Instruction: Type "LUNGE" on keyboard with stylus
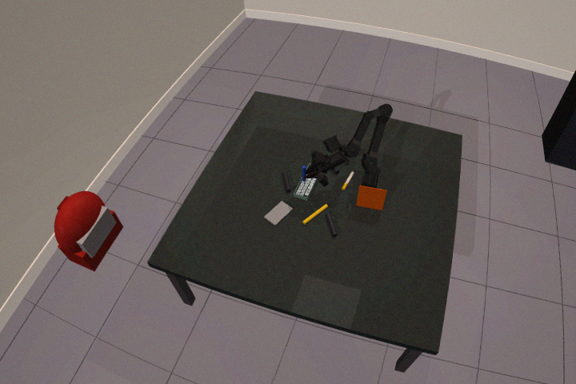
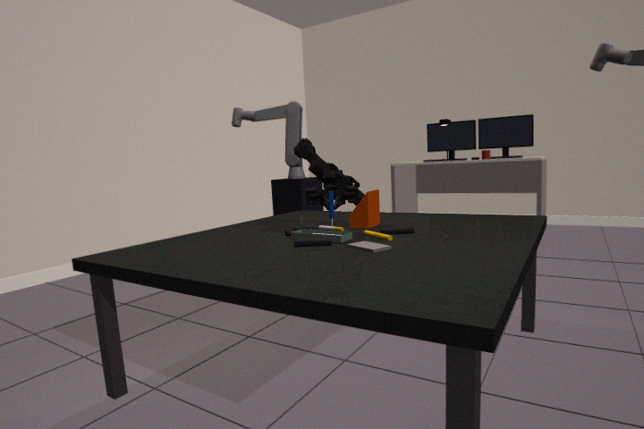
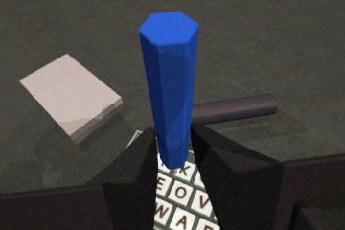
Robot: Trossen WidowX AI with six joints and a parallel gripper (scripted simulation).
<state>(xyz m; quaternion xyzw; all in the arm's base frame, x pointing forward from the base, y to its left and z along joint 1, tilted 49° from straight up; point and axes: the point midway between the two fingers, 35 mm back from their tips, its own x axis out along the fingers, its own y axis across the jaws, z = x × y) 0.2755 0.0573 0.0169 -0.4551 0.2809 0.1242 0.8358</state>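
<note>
The L key lies 10 cm below my gripper tip, 7 cm to the right of it and 1 cm behind it. From my gripper tip the other things lie so: blue stylus (2 cm below); yellow marker (12 cm to the left, 10 cm below, 10 cm behind); grey pad (17 cm to the left, 10 cm below, 7 cm ahead).
</note>
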